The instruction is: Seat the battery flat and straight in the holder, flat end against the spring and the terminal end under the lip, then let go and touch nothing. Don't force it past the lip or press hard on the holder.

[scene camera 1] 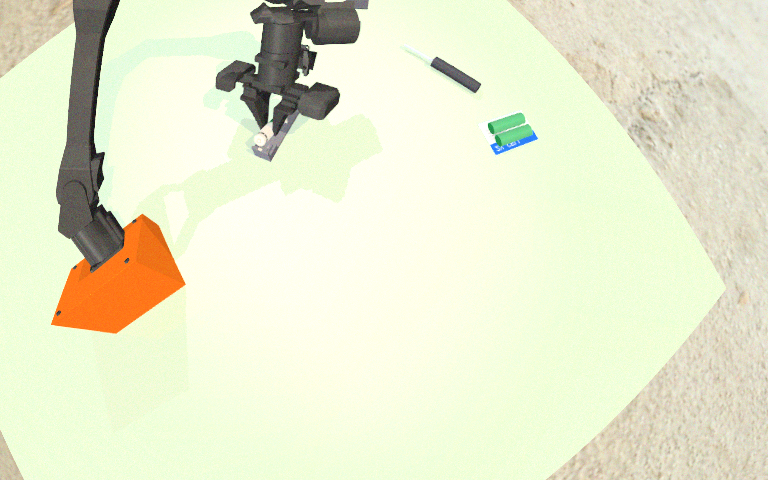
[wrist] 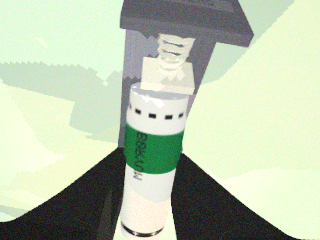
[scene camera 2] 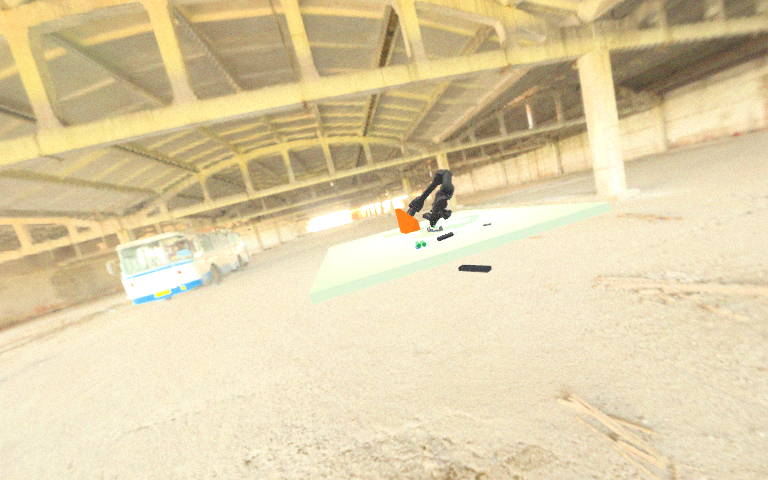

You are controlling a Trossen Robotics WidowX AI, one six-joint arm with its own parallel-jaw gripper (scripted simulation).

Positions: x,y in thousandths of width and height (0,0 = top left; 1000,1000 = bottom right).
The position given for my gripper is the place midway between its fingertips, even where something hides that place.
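There is my gripper (scene camera 1: 351,276), and it is holding a battery. I can see the gripper (wrist: 467,669) here as well.
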